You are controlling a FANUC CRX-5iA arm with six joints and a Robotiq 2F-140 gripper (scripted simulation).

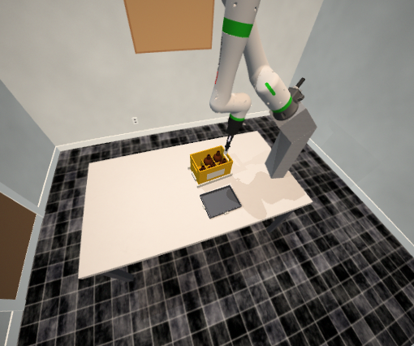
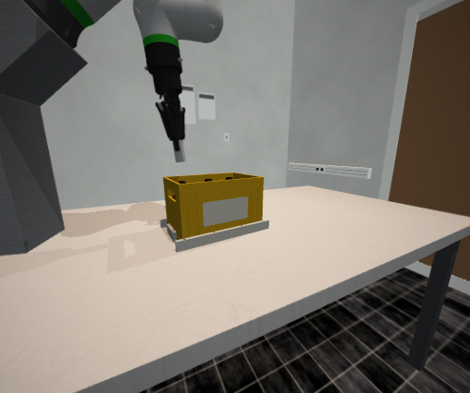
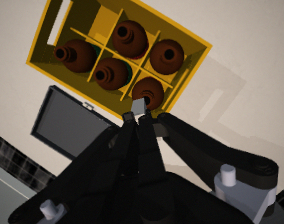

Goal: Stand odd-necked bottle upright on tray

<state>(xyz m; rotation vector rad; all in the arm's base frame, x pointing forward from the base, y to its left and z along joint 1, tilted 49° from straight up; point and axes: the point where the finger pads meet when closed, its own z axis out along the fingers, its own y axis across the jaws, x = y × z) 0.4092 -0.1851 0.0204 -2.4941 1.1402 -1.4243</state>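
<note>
Now: hand 90 mm short of the brown bottle, 20 mm to the left of it and 170 mm above it. From my hand the other things lie so: crate (80 mm ahead, 60 mm to the right, 170 mm below); then dark grey tray (190 mm ahead, 190 mm to the left, 240 mm below).
</note>
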